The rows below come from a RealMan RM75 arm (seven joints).
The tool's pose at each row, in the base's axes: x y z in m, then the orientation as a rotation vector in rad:
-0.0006 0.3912 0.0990 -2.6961 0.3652 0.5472
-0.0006 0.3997 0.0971 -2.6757 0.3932 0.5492
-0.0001 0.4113 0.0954 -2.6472 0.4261 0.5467
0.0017 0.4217 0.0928 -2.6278 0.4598 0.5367
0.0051 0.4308 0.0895 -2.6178 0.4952 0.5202
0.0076 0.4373 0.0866 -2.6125 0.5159 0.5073
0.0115 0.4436 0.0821 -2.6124 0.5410 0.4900
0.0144 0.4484 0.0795 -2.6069 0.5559 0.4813
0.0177 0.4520 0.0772 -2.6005 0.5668 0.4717
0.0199 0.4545 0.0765 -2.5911 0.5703 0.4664
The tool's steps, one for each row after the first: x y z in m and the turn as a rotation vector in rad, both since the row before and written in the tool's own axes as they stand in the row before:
-0.0007 -0.0071 0.0050 0.0195 -0.0023 0.0185
-0.0011 -0.0100 0.0061 0.0282 -0.0007 0.0209
0.0005 -0.0089 0.0062 0.0213 0.0069 0.0210
0.0023 -0.0081 0.0059 0.0138 0.0142 0.0217
0.0017 -0.0056 0.0048 0.0083 0.0106 0.0122
0.0036 -0.0055 0.0057 0.0043 0.0158 0.0146
0.0022 -0.0044 0.0037 0.0071 0.0068 0.0090
0.0027 -0.0037 0.0029 0.0083 0.0064 0.0060
0.0014 -0.0028 0.0013 0.0102 0.0014 0.0016

